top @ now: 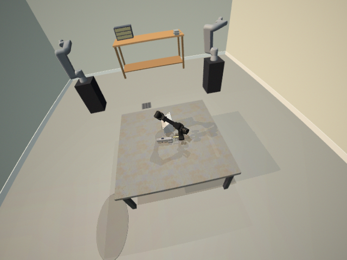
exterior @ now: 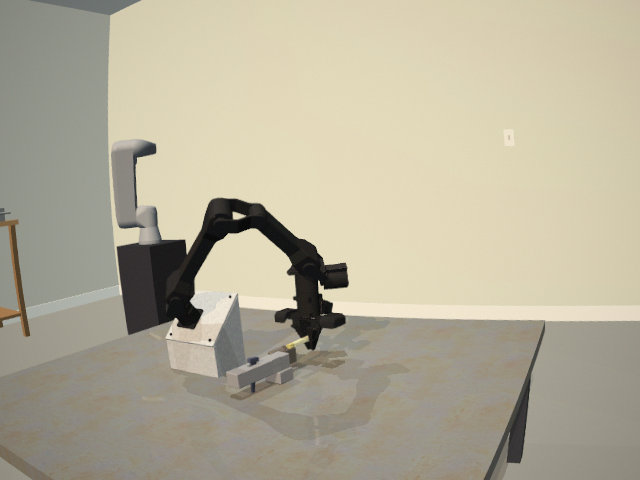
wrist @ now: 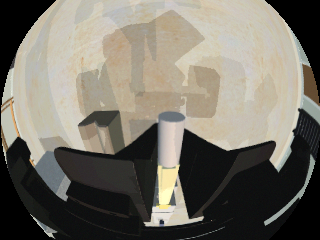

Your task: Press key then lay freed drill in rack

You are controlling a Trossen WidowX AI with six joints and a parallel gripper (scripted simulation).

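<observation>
My gripper tip is 40 mm to the left of the drill and 30 mm below it. From my gripper tip the other things lie so: grey block (200 mm to the right, 20 mm behind); then dark blue key (220 mm to the right, 30 mm behind, 10 mm above).
</observation>
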